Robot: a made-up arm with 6 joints. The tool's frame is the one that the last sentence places. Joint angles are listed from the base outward.
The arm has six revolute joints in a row. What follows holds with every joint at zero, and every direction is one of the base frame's.
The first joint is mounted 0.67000 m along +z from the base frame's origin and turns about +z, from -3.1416 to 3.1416 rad.
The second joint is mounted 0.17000 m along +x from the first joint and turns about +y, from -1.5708 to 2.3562 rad.
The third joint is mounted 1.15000 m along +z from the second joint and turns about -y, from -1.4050 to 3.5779 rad.
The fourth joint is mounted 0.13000 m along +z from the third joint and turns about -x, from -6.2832 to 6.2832 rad.
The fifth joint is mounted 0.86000 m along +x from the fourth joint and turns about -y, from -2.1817 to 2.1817 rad.
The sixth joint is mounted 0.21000 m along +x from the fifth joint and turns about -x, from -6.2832 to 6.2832 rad.
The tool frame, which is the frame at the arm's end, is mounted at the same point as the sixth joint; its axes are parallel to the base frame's.
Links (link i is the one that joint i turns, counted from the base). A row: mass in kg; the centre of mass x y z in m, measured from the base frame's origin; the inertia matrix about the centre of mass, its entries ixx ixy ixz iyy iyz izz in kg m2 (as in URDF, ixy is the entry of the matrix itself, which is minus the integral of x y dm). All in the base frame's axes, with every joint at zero. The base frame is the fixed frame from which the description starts. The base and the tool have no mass.
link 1: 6.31; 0.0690 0.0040 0.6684; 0.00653 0 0 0.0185 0 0.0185
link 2: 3.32; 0.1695 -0.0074 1.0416; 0.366 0 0 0.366 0 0.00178
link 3: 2.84; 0.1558 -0.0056 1.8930; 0.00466 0 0 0.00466 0 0.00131
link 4: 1.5; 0.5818 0.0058 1.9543; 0.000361 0 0 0.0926 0 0.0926
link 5: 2.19; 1.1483 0.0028 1.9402; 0.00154 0 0 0.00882 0 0.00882
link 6: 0.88; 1.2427 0.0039 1.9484; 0.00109 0 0 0.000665 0 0.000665
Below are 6 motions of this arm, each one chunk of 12 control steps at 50 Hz.
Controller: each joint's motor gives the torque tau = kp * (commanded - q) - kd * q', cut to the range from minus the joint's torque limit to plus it. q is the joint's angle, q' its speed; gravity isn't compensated. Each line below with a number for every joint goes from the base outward.
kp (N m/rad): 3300 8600 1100 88 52 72
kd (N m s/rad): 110 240 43 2.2 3.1 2.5
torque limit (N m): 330 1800 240 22 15 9.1
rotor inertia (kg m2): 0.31 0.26 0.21 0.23 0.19 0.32
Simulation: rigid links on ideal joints. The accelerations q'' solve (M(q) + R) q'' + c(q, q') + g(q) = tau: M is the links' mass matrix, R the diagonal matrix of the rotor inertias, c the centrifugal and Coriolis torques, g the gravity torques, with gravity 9.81 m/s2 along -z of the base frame. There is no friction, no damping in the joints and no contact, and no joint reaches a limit. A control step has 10 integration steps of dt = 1/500 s. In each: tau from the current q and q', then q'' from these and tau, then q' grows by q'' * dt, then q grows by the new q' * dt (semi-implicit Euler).
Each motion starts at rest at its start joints. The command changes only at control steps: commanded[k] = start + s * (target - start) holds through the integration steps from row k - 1 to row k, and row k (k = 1, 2, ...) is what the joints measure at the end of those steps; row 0 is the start. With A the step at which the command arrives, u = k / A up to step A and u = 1 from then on. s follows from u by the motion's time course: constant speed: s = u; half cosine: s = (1 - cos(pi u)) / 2; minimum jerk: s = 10 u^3 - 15 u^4 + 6 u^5; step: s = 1 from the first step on.
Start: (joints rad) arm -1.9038 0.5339 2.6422 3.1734 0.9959 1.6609
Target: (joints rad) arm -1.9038 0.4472 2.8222 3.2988 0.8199 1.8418
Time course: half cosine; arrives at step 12
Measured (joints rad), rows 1 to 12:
1: -1.9038 0.5346 2.6447 3.1736 0.9974 1.6610
2: -1.9038 0.5353 2.6497 3.1743 1.0024 1.6619
3: -1.9037 0.5345 2.6556 3.1764 1.0116 1.6642
4: -1.9036 0.5313 2.6625 3.1807 1.0245 1.6690
5: -1.9035 0.5253 2.6713 3.1877 1.0394 1.6772
6: -1.9034 0.5168 2.6831 3.1980 1.0538 1.6896
7: -1.9034 0.5061 2.6990 3.2117 1.0645 1.7065
8: -1.9034 0.4939 2.7195 3.2285 1.0681 1.7276
9: -1.9034 0.4809 2.7441 3.2477 1.0618 1.7523
10: -1.9036 0.4681 2.7716 3.2686 1.0434 1.7794
11: -1.9037 0.4563 2.8006 3.2899 1.0119 1.8071
12: -1.9039 0.4464 2.8288 3.3105 0.9674 1.8336

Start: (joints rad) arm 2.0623 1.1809 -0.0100 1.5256 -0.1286 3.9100
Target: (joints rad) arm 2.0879 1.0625 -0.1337 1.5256 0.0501 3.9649
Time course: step
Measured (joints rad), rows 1 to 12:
1: 2.0629 1.1630 -0.0377 1.5283 -0.1170 3.9124
2: 2.0647 1.1284 -0.0876 1.5318 -0.0938 3.9188
3: 2.0679 1.0940 -0.1322 1.5329 -0.0681 3.9282
4: 2.0722 1.0689 -0.1599 1.5312 -0.0436 3.9393
5: 2.0772 1.0556 -0.1699 1.5280 -0.0209 3.9510
6: 2.0825 1.0526 -0.1668 1.5245 0.0004 3.9622
7: 2.0875 1.0562 -0.1568 1.5216 0.0208 3.9721
8: 2.0919 1.0626 -0.1459 1.5197 0.0403 3.9799
9: 2.0955 1.0689 -0.1378 1.5189 0.0584 3.9853
10: 2.0983 1.0735 -0.1344 1.5190 0.0745 3.9883
11: 2.1001 1.0762 -0.1353 1.5199 0.0877 3.9888
12: 2.1009 1.0771 -0.1393 1.5213 0.0975 3.9873

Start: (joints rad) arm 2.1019 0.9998 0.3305 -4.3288 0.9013 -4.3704
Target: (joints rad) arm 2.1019 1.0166 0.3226 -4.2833 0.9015 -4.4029
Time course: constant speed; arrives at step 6
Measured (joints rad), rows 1 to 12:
1: 2.1019 1.0014 0.3308 -4.3284 0.9018 -4.3706
2: 2.1019 1.0050 0.3304 -4.3271 0.9019 -4.3715
3: 2.1020 1.0097 0.3281 -4.3242 0.9006 -4.3733
4: 2.1021 1.0149 0.3237 -4.3187 0.8976 -4.3763
5: 2.1022 1.0201 0.3175 -4.3099 0.8932 -4.3803
6: 2.1024 1.0252 0.3103 -4.2974 0.8879 -4.3855
7: 2.1025 1.0295 0.3022 -4.2820 0.8821 -4.3914
8: 2.1027 1.0328 0.2938 -4.2651 0.8761 -4.3975
9: 2.1027 1.0350 0.2860 -4.2480 0.8710 -4.4032
10: 2.1027 1.0361 0.2797 -4.2322 0.8674 -4.4081
11: 2.1025 1.0365 0.2754 -4.2192 0.8658 -4.4119
12: 2.1023 1.0363 0.2734 -4.2103 0.8662 -4.4144

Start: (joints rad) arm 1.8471 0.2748 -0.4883 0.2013 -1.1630 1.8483
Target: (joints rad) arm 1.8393 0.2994 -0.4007 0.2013 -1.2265 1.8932
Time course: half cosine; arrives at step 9
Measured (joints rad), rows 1 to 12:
1: 1.8471 0.2756 -0.4895 0.2013 -1.1621 1.8484
2: 1.8469 0.2779 -0.4917 0.2008 -1.1605 1.8487
3: 1.8465 0.2814 -0.4933 0.1995 -1.1597 1.8497
4: 1.8458 0.2860 -0.4926 0.1971 -1.1608 1.8517
5: 1.8448 0.2913 -0.4885 0.1938 -1.1641 1.8550
6: 1.8435 0.2967 -0.4808 0.1902 -1.1692 1.8598
7: 1.8422 0.3018 -0.4702 0.1869 -1.1749 1.8660
8: 1.8409 0.3058 -0.4577 0.1846 -1.1799 1.8733
9: 1.8398 0.3083 -0.4452 0.1841 -1.1827 1.8812
10: 1.8391 0.3091 -0.4342 0.1855 -1.1826 1.8889
11: 1.8387 0.3085 -0.4255 0.1887 -1.1804 1.8959
12: 1.8386 0.3072 -0.4193 0.1931 -1.1774 1.9017

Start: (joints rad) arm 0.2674 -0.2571 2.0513 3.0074 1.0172 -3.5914
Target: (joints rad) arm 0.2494 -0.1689 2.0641 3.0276 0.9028 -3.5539
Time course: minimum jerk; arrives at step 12
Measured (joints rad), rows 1 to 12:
1: 0.2674 -0.2572 2.0529 3.0075 1.0195 -3.5914
2: 0.2672 -0.2572 2.0570 3.0077 1.0241 -3.5913
3: 0.2667 -0.2563 2.0639 3.0081 1.0282 -3.5910
4: 0.2657 -0.2535 2.0737 3.0088 1.0286 -3.5902
5: 0.2640 -0.2481 2.0859 3.0098 1.0228 -3.5888
6: 0.2617 -0.2399 2.0989 3.0110 1.0096 -3.5864
7: 0.2590 -0.2293 2.1106 3.0121 0.9891 -3.5831
8: 0.2562 -0.2170 2.1188 3.0131 0.9630 -3.5786
9: 0.2536 -0.2043 2.1219 3.0140 0.9344 -3.5732
10: 0.2515 -0.1923 2.1191 3.0148 0.9072 -3.5673
11: 0.2501 -0.1821 2.1107 3.0157 0.8853 -3.5611
12: 0.2494 -0.1743 2.0981 3.0171 0.8719 -3.5553

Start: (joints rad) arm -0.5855 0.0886 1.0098 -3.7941 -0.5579 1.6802
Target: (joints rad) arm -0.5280 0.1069 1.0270 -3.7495 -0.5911 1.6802
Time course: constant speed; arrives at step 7
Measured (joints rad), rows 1 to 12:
1: -0.5836 0.0891 1.0101 -3.7949 -0.5606 1.6802
2: -0.5788 0.0907 1.0110 -3.7961 -0.5671 1.6802
3: -0.5717 0.0931 1.0125 -3.7966 -0.5759 1.6801
4: -0.5636 0.0961 1.0139 -3.7952 -0.5856 1.6801
5: -0.5550 0.0994 1.0149 -3.7913 -0.5947 1.6800
6: -0.5464 0.1028 1.0155 -3.7851 -0.6026 1.6799
7: -0.5380 0.1063 1.0158 -3.7772 -0.6087 1.6799
8: -0.5314 0.1091 1.0148 -3.7676 -0.6116 1.6798
9: -0.5277 0.1110 1.0125 -3.7576 -0.6104 1.6798
10: -0.5262 0.1121 1.0098 -3.7489 -0.6058 1.6799
11: -0.5261 0.1127 1.0074 -3.7432 -0.5990 1.6799
12: -0.5265 0.1130 1.0058 -3.7411 -0.5913 1.6800

